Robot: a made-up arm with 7 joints.
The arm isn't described. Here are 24 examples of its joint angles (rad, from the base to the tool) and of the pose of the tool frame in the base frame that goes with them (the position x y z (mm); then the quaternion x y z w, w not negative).
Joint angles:
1: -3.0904 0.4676 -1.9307 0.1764 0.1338 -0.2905 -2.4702
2: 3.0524 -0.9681 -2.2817 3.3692 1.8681 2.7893 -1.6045
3: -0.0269 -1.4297 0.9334 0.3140 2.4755 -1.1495 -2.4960
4: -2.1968 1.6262 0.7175 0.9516 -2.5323 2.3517 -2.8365
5: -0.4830 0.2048 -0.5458 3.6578 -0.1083 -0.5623 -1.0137
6: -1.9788 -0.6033 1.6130 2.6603 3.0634 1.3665 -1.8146
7: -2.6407 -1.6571 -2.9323 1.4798 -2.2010 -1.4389 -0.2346
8: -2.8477 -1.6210 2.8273 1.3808 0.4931 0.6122 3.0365
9: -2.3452 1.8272 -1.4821 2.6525 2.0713 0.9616 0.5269
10: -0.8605 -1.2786 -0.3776 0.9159 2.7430 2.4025 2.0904
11: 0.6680 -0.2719 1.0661 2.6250 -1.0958 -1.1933 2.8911
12: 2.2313 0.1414 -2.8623 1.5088 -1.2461 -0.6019 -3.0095
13: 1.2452 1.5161 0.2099 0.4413 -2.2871 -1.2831 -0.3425
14: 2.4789 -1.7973 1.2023 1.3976 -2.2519 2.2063 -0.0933
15: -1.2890 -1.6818 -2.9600 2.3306 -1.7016 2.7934 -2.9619
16: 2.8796 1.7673 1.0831 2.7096 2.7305 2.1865 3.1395
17: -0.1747 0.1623 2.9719 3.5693 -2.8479 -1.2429 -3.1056
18: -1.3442 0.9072 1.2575 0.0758 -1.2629 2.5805 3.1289
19: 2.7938 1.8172 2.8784 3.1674 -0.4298 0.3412 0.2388
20: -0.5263 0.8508 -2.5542 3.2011 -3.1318 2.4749 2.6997
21: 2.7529 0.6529 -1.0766 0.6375 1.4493 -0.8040 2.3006
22: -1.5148 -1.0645 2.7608 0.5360 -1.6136 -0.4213 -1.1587
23: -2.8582 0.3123 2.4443 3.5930 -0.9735 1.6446 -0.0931
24: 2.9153 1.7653 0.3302 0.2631 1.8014 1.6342 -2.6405
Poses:
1: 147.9 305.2 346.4 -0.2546 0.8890 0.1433 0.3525
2: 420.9 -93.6 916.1 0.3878 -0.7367 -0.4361 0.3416
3: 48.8 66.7 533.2 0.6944 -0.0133 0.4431 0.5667
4: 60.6 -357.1 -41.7 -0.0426 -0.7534 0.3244 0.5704
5: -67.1 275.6 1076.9 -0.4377 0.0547 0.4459 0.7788
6: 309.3 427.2 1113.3 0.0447 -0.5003 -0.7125 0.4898
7: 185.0 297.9 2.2 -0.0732 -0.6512 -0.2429 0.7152
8: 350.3 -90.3 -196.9 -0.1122 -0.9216 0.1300 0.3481
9: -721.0 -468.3 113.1 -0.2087 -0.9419 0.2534 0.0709
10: -182.4 14.1 912.7 -0.6398 0.0364 0.3243 0.6958
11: -285.1 -55.4 1093.2 0.0603 -0.5918 0.2511 0.7636
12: 435.4 -142.7 896.1 -0.3533 0.5149 -0.4673 0.6258
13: -120.2 67.3 209.7 0.0207 -0.4689 0.3168 0.8242
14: 139.6 -630.4 550.9 -0.5833 0.1745 -0.7236 0.3252
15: -104.3 628.1 87.4 -0.2396 0.3013 -0.8771 0.2872
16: -795.3 174.6 267.1 -0.3455 0.0835 -0.1166 0.9274
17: 186.0 -86.2 1058.4 0.0418 -0.3308 -0.0506 0.9414
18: 90.2 -56.7 252.1 0.5107 -0.3817 0.3571 0.6827
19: -768.8 328.5 68.7 -0.7016 -0.1014 0.6774 0.1965
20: 626.7 -225.3 724.6 0.1790 -0.9571 -0.2277 0.0116
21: 70.1 402.5 398.2 -0.4171 0.6367 -0.0539 0.6464
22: 12.3 161.9 45.3 0.4119 -0.8788 0.1588 0.1814
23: -447.0 -65.0 1056.0 0.3412 -0.5629 0.6840 0.3144
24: 98.3 -221.5 181.9 0.2683 0.6162 -0.7399 0.0306
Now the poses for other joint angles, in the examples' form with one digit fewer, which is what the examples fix.
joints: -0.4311 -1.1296 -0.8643 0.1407 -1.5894 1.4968 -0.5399
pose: 51 -264 373 0.919 0.076 -0.298 0.249
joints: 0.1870 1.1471 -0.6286 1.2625 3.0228 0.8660 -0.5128
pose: 522 -256 65 -0.360 0.774 -0.354 0.382
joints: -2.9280 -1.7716 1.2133 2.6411 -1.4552 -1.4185 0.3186
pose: 690 4 175 0.267 0.950 -0.143 0.075
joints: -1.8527 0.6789 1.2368 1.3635 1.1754 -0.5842 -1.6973
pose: 301 -570 513 0.758 -0.388 0.441 0.283
